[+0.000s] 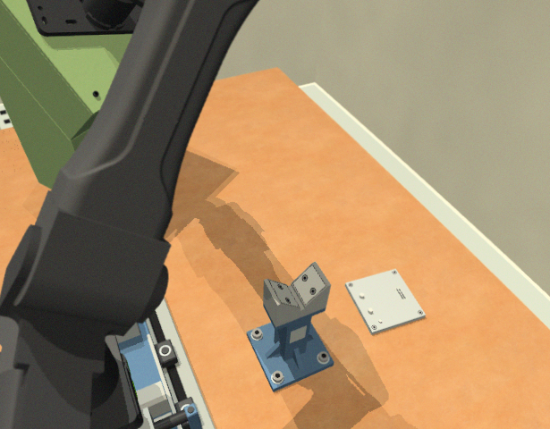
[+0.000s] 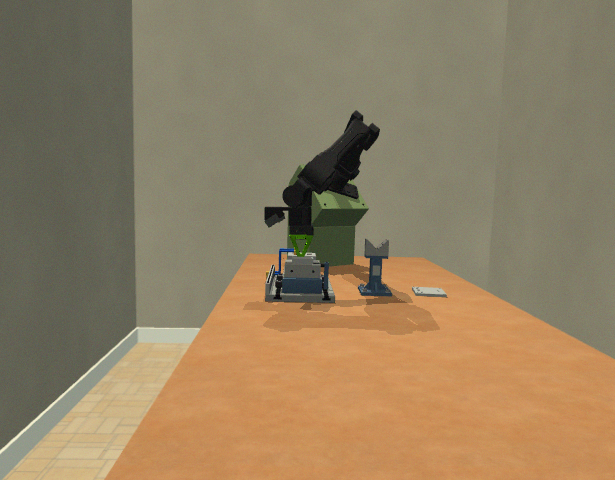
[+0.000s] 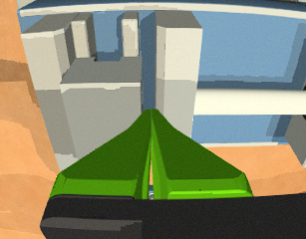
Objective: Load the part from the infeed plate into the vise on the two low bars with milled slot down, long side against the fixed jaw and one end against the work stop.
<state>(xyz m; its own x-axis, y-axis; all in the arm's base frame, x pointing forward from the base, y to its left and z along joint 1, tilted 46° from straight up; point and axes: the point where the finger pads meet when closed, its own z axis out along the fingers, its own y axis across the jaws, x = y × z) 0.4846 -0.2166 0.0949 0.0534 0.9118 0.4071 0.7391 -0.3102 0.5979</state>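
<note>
Right now the moving jaw is 10 mm behind my hand, 10 mm to the left of it and 30 mm below it. Also, from my hand: fixed jaw 50 mm ahead, 30 mm below; grey part 20 mm ahead, 20 mm below; work stop 30 mm ahead, 50 mm to the left, 20 mm below.
</note>
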